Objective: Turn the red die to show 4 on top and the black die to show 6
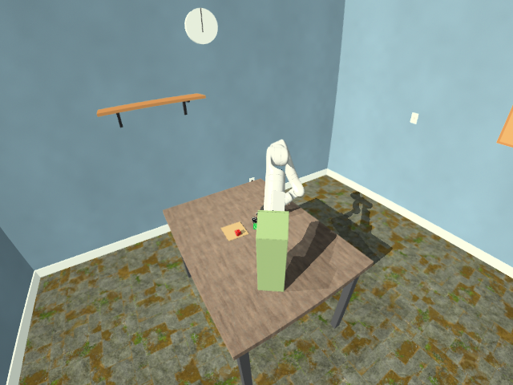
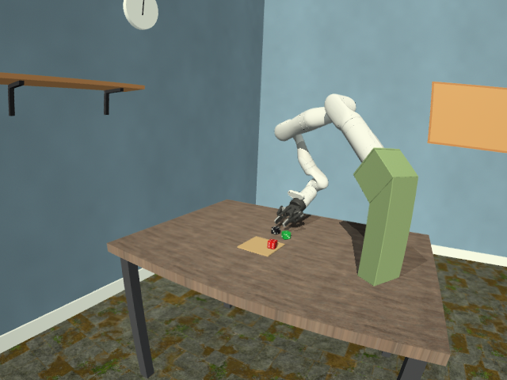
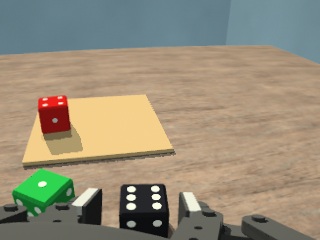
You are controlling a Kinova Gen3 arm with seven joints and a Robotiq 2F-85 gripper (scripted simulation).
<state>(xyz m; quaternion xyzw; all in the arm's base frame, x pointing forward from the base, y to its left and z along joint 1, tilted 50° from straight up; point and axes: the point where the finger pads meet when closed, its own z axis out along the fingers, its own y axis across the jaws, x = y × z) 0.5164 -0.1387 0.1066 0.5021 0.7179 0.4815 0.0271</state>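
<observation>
My hand is 10 mm short of the black die, 30 mm to the right of it and 30 mm above it. Also, from my hand: tan mat: 190 mm to the left, 50 mm below; then green die: 50 mm behind, 60 mm to the left, 30 mm below; then red die: 40 mm behind, 190 mm to the left, 30 mm below.
</observation>
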